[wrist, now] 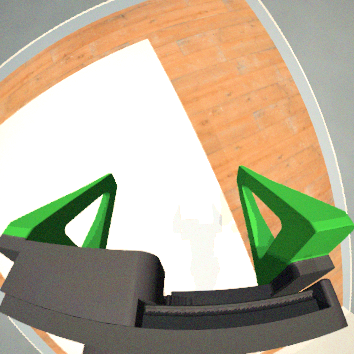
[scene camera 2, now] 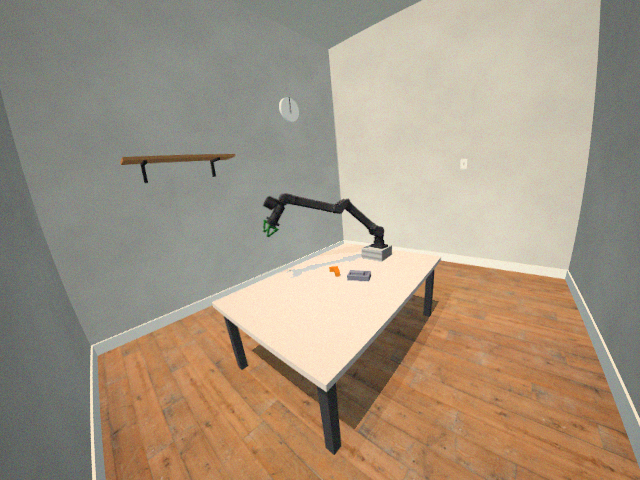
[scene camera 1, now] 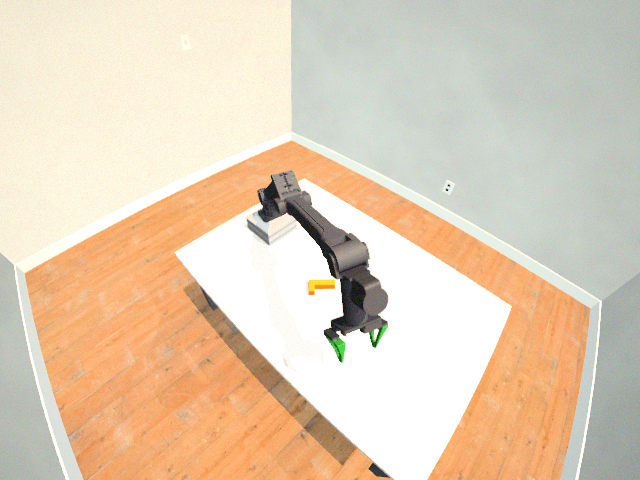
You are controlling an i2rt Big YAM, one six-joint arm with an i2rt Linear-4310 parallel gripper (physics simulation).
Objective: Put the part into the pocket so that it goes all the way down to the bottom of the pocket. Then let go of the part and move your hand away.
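Places are measured from the arm's base along level axes (x ahead, y left, z up), in centimetres.
Pixels of known places: gripper, between the fingertips: (wrist: 173,175) (scene camera 2: 265,234) (scene camera 1: 358,354); arm's base, origin of its link: (scene camera 2: 379,246) (scene camera 1: 272,213).
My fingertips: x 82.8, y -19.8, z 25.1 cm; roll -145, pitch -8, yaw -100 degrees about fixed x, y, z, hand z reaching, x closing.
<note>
Ahead of a thing's pixels: the offset from my fingertips to its top centre. Level surfaces: height alone.
The part is an orange L-shaped piece {dy +18.2, dx -37.5, dz -30.2 cm} (scene camera 1: 322,284) (scene camera 2: 334,270) lying flat on the table. A grey block {dy +35.9, dx -43.4, dz -29.6 cm} (scene camera 2: 358,275) with a recess in its top, the pocket, lies beside the part in scene camera 2, on the side toward the table's right edge; the arm hides it in scene camera 1. My gripper (scene camera 1: 358,354) (scene camera 2: 267,230) (wrist: 173,175) has green fingers, wide open with nothing between them. It hangs high above the table, well away from the part and the block. Neither the part nor the block shows in the wrist view.
The white table {dz -33.3 cm} (scene camera 1: 439,372) (scene camera 2: 310,330) (wrist: 115,115) bears the arm's light grey base block (scene camera 1: 270,230) (scene camera 2: 376,252) at its far end. A wooden wall shelf (scene camera 2: 178,159) and a round clock (scene camera 2: 288,109) are on the wall.
</note>
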